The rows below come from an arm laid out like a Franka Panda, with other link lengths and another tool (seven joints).
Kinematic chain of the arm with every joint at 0, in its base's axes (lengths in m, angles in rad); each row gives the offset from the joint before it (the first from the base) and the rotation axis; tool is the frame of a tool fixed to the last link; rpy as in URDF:
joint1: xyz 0 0 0.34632 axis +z
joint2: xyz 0 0 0 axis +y
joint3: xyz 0 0 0.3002 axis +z
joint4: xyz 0.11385 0 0 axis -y
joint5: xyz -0.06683 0 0.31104 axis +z
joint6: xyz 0 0 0 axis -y
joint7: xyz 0.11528 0 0 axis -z
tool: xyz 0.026 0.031 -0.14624 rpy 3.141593 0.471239 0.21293
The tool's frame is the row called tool.
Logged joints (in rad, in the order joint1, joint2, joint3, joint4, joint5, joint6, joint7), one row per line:
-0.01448 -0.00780 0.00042 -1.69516 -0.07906 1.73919 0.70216
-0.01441 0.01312 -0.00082 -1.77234 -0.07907 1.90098 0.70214
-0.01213 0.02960 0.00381 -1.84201 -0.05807 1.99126 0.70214
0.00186 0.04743 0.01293 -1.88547 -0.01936 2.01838 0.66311
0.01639 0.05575 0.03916 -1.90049 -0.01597 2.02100 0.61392
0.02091 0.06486 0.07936 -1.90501 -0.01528 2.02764 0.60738
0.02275 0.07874 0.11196 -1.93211 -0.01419 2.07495 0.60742
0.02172 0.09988 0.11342 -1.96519 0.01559 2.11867 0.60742
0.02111 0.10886 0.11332 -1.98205 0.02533 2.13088 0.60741
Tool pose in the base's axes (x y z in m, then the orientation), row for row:
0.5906 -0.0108 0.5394 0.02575 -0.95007 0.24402 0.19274
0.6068 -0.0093 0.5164 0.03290 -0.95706 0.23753 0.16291
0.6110 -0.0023 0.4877 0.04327 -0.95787 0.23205 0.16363
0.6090 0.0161 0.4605 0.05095 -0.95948 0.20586 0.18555
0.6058 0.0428 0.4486 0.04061 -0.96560 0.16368 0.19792
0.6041 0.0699 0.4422 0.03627 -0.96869 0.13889 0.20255
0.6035 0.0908 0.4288 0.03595 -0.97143 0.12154 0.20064
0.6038 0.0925 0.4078 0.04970 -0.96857 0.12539 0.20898
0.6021 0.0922 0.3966 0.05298 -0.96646 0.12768 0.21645
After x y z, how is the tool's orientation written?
As a quaternion, w x y z.
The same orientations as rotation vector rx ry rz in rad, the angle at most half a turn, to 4 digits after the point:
-2.9368 0.7543 0.5958
-2.9453 0.7310 0.5013
-2.9290 0.7096 0.5004
-2.9203 0.6266 0.5647
-2.9575 0.5013 0.6062
-2.9749 0.4265 0.6220
-2.9839 0.3733 0.6163
-2.9502 0.3819 0.6365
-2.9379 0.3881 0.6580

